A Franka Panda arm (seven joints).
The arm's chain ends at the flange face. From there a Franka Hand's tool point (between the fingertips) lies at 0.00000 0.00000 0.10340 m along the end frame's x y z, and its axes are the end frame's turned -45 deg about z.
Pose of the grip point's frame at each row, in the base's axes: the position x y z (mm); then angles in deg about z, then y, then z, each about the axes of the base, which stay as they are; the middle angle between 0 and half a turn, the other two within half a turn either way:
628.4 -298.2 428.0 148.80 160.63 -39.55
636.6 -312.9 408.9 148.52 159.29 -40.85
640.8 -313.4 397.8 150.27 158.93 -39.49
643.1 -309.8 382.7 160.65 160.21 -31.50
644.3 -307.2 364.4 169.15 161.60 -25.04
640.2 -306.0 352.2 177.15 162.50 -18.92
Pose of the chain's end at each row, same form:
602.0 -276.4 525.5 -166.20 160.63 -39.55
608.9 -289.0 505.6 -166.48 159.29 -40.85
612.1 -289.8 494.3 -164.73 158.93 -39.49
613.3 -291.5 480.0 -154.35 160.21 -31.50
614.7 -293.4 462.5 -145.85 161.60 -25.04
610.8 -295.9 450.8 -137.85 162.50 -18.92

